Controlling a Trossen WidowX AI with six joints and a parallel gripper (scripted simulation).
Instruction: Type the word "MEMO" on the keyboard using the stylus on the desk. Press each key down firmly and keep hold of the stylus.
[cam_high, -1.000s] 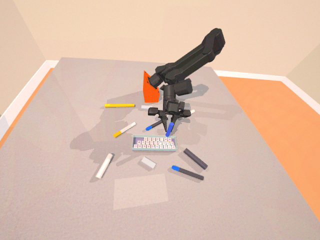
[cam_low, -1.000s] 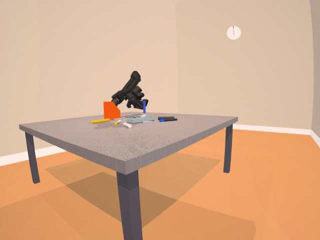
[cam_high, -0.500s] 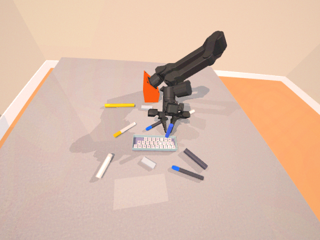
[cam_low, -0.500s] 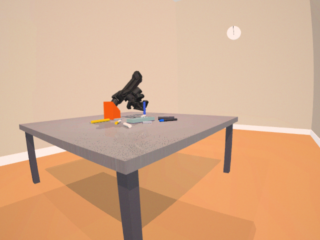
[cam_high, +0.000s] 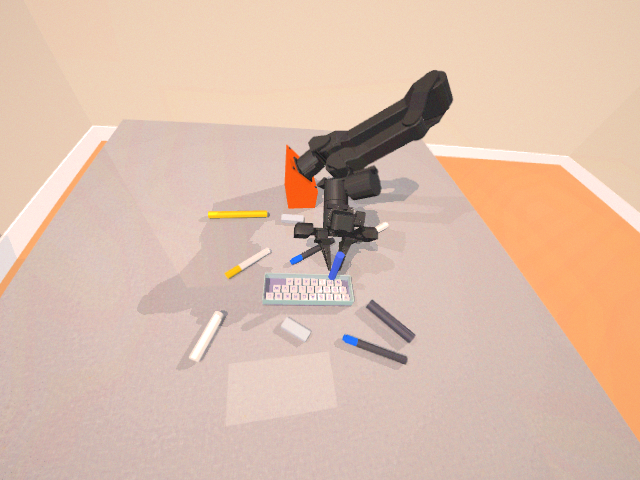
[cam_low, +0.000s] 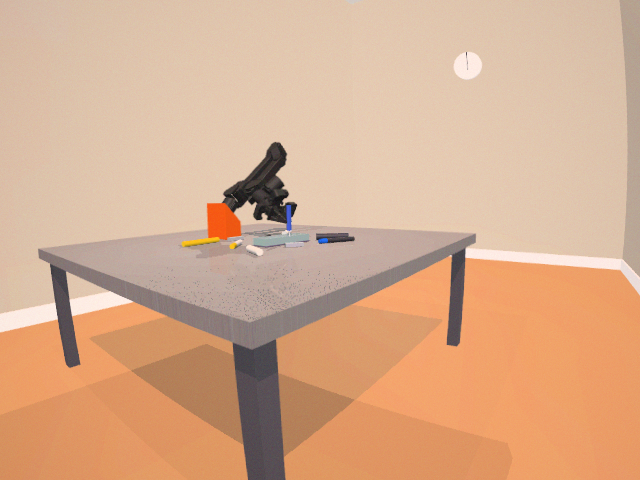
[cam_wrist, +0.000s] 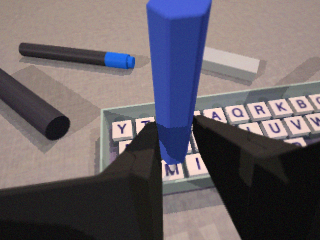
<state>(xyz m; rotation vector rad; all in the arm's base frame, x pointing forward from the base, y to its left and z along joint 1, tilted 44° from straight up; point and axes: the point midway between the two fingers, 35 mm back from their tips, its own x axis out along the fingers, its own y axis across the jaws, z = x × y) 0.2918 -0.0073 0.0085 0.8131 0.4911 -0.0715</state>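
My gripper tip is now 120 mm short of the dark cylinder, 110 mm to the right of it and 60 mm above it. From my gripper tip the other things lie so: white-and-yellow pen 190 mm to the right, 100 mm behind, 60 mm below; then grey eraser 110 mm to the right, 90 mm ahead, 60 mm below; then blue stylus 20 mm below.
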